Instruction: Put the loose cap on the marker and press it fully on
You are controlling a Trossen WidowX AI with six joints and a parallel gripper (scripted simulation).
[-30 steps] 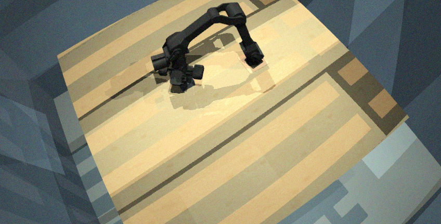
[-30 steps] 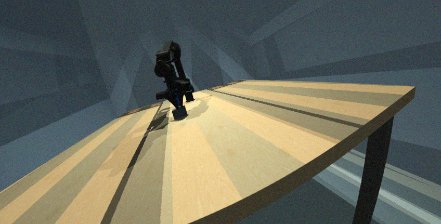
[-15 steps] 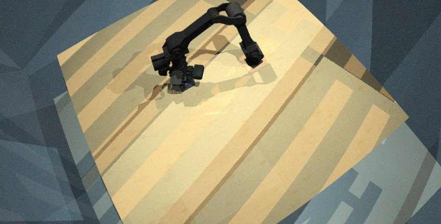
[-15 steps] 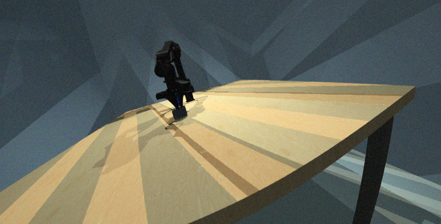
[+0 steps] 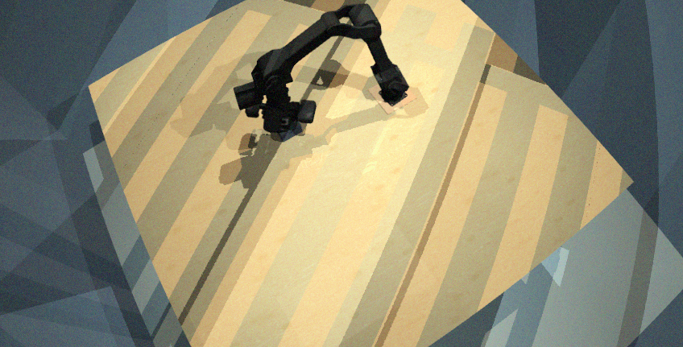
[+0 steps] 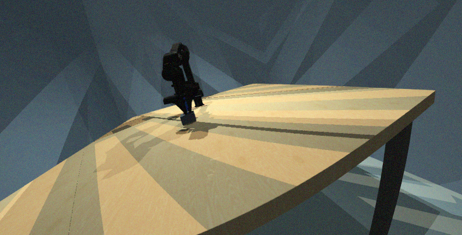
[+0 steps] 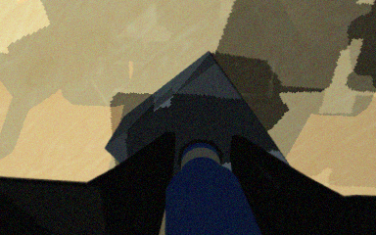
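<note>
The holder block is 1 cm behind my gripper tip, 1 cm to the right of it and 2 cm below it. The rest, counted from my gripper tip: blue cap 1 cm behind, 1 cm to the right, 5 cm above.
</note>
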